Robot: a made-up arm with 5 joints. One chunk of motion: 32 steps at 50 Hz.
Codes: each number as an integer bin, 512 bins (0 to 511) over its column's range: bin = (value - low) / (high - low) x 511, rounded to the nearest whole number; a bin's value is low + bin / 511 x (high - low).
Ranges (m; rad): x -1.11..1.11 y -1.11..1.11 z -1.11..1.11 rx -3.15..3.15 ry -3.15..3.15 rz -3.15..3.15
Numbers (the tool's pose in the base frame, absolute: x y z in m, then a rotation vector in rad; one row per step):
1: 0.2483 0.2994 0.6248 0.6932 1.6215 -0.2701
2: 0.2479 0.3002 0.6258 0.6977 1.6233 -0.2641
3: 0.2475 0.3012 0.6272 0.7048 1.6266 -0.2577
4: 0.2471 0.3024 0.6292 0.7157 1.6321 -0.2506
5: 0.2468 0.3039 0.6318 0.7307 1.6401 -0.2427
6: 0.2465 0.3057 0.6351 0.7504 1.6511 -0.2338
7: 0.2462 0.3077 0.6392 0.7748 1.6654 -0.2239
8: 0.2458 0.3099 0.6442 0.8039 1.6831 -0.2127
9: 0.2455 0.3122 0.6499 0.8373 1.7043 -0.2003
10: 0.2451 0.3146 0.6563 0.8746 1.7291 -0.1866
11: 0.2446 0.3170 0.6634 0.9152 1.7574 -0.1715
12: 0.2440 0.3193 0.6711 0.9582 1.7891 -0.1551
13: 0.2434 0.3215 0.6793 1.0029 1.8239 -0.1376
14: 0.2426 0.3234 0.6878 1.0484 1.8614 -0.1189
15: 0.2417 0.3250 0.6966 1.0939 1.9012 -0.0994
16: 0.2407 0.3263 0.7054 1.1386 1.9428 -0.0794
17: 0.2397 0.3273 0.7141 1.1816 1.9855 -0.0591
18: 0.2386 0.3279 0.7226 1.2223 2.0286 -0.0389
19: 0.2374 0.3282 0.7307 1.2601 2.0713 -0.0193
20: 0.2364 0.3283 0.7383 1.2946 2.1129 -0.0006
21: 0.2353 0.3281 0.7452 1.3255 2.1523 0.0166
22: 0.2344 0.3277 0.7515 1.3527 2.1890 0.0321
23: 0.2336 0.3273 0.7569 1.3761 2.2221 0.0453
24: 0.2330 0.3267 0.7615 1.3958 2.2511 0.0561
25: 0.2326 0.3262 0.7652 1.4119 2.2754 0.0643
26: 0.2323 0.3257 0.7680 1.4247 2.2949 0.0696
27: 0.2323 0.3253 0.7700 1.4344 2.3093 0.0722
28: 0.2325 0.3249 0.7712 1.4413 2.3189 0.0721
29: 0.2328 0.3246 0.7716 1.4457 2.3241 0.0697
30: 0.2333 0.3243 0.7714 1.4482 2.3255 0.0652
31: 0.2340 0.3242 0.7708 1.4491 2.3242 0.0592
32: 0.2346 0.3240 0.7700 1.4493 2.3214 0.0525
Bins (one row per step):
1: 313 324 399 312 387 234
2: 313 325 400 312 387 234
3: 312 325 400 313 387 235
4: 312 325 400 314 388 235
5: 312 325 401 315 389 236
6: 312 326 402 316 389 237
7: 312 326 403 318 391 237
8: 312 327 404 321 392 238
9: 312 327 405 323 394 239
10: 312 328 407 326 396 240
11: 312 328 408 330 398 242
12: 312 329 410 333 401 243
13: 312 330 412 337 403 244
14: 311 330 414 341 406 246
15: 311 330 416 344 410 247
16: 311 331 418 348 413 249
17: 311 331 420 351 417 251
18: 310 331 422 355 420 252
19: 310 331 424 358 424 254
20: 310 331 425 361 427 255
21: 310 331 427 363 430 257
22: 309 331 428 365 433 258
23: 309 331 430 367 436 259
24: 309 331 431 369 438 260
25: 309 331 432 370 440 261
26: 309 330 432 371 442 261
27: 309 330 433 372 443 261
28: 309 330 433 372 444 261
29: 309 330 433 373 444 261
30: 309 330 433 373 444 261
31: 309 330 433 373 444 260
32: 310 330 433 373 444 260

